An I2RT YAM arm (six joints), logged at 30 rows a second.
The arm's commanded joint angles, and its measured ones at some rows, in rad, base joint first. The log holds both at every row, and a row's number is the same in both.
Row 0, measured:
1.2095, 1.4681, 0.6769, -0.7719, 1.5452, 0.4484
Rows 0 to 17, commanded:
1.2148, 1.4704, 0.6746, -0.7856, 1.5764, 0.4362
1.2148, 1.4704, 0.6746, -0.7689, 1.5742, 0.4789
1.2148, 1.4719, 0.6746, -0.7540, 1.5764, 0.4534
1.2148, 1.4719, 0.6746, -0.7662, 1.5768, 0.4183
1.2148, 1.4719, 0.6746, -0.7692, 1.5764, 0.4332
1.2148, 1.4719, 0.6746, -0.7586, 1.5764, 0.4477
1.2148, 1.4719, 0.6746, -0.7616, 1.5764, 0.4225
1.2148, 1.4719, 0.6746, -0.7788, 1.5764, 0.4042
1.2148, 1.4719, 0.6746, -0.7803, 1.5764, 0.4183
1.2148, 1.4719, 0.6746, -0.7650, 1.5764, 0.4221
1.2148, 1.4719, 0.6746, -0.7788, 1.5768, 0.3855
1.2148, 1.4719, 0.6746, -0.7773, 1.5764, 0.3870
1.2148, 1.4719, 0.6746, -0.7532, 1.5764, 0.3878
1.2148, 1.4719, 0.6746, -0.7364, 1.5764, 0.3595
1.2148, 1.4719, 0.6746, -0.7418, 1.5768, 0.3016
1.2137, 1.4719, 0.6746, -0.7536, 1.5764, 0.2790
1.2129, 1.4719, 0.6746, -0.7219, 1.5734, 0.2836
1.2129, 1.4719, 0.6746, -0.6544, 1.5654, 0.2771
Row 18, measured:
1.2095, 1.4681, 0.6754, -0.7437, 1.5467, 0.3321
